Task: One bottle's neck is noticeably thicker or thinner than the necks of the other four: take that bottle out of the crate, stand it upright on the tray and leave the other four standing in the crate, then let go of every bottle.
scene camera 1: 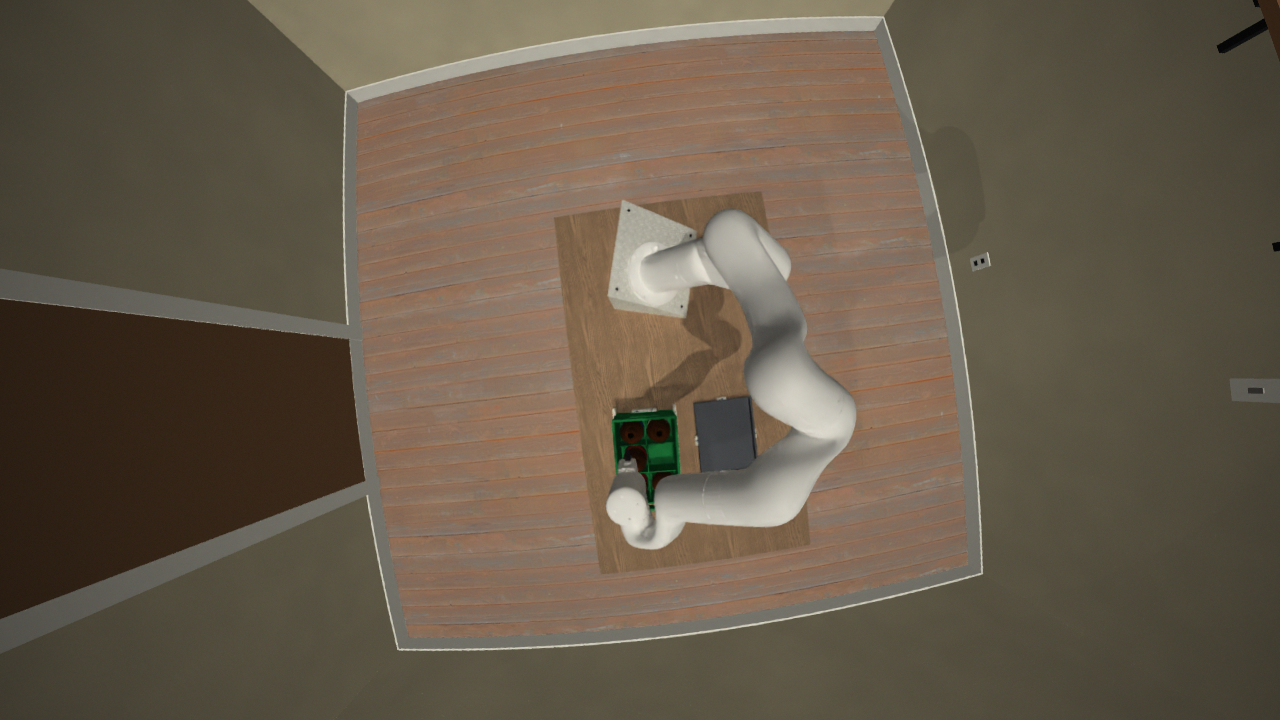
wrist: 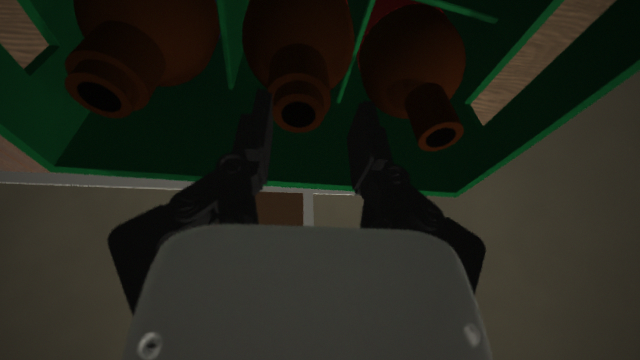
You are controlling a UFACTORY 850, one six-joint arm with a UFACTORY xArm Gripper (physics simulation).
Observation:
In view: a brown bottle (wrist: 411,66).

